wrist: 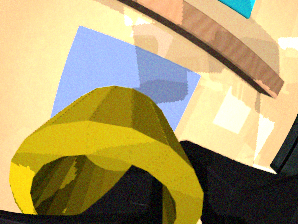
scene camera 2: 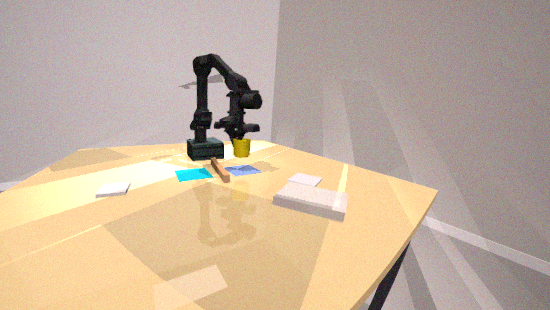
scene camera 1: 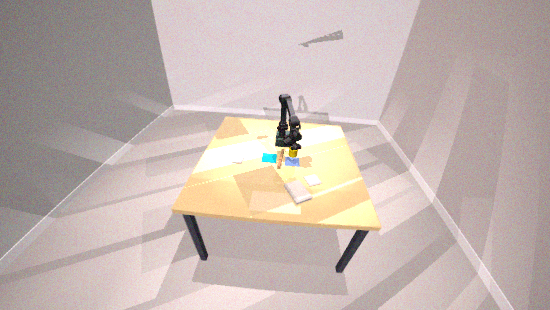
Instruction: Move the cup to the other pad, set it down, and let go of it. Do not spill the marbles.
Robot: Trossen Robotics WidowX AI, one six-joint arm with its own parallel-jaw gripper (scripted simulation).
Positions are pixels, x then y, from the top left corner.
Labels:
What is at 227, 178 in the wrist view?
The gripper.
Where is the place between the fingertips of the gripper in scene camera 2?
235, 148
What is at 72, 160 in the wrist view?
A yellow cup.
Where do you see a white slab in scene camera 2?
316, 201

